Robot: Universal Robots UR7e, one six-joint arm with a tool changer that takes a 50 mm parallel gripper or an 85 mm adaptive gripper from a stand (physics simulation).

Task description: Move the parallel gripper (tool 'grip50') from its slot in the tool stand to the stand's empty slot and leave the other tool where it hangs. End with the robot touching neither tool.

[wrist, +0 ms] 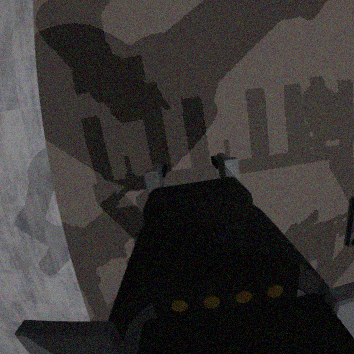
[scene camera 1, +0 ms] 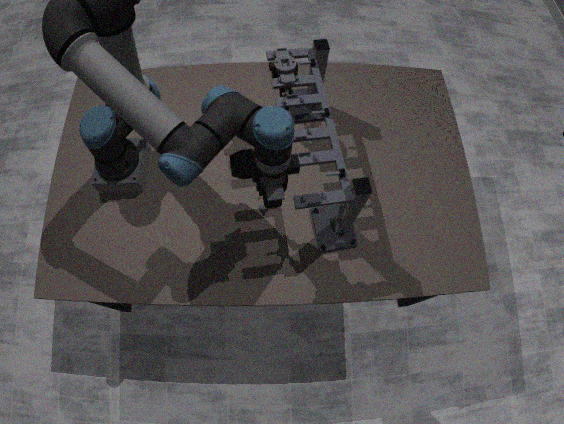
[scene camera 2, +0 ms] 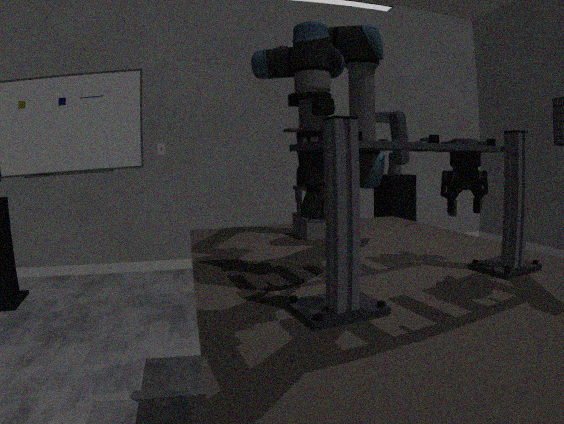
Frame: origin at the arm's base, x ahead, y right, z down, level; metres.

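Where they show: hand, tool point: (scene camera 2: pixel 314 123); arm's base, link origin: (scene camera 1: pixel 117 160) (scene camera 2: pixel 321 215).
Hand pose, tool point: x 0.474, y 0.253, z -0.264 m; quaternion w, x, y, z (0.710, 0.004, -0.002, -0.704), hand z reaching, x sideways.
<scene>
Each offset is from my tool point to the top centre of the thing. "spot": to the spot under its first point. Level surfaces: height alone.
The parallel gripper (scene camera 1: pixel 269 206) (wrist: pixel 191 171) hangs on the arm's wrist, upright, with its two fingertips apart and nothing between them. In scene camera 2 the post partly hides it. It is out of the stand, on the robot's side of the near-end slot. The tool stand (scene camera 1: pixel 337 145) (scene camera 2: pixel 425 146) has three slots. Its middle slot, between two prongs (scene camera 1: pixel 302 101) (scene camera 1: pixel 312 133), is empty. Its near-end slot, between two more prongs (scene camera 1: pixel 317 159) (scene camera 1: pixel 320 199), is also empty. The adaptive gripper (scene camera 1: pixel 285 62) (scene camera 2: pixel 465 172) hangs in the far-end slot.
The stand's near post @(spot: dy +0.068, dx +0.224, dz +0.162 m) (scene camera 2: pixel 342 215) and far post @(spot: dy -0.383, dx +0.216, dz +0.166 m) (scene camera 2: pixel 514 200) stand on bolted base plates @(spot: dy +0.084, dx +0.179, dz +0.318 m) (scene camera 1: pixel 334 235) on the table @(dz +0.330 m) (scene camera 1: pixel 425 200). The robot's base (scene camera 1: pixel 117 172) is at the table's left. A whiteboard (scene camera 2: pixel 75 125) hangs on the wall.
</scene>
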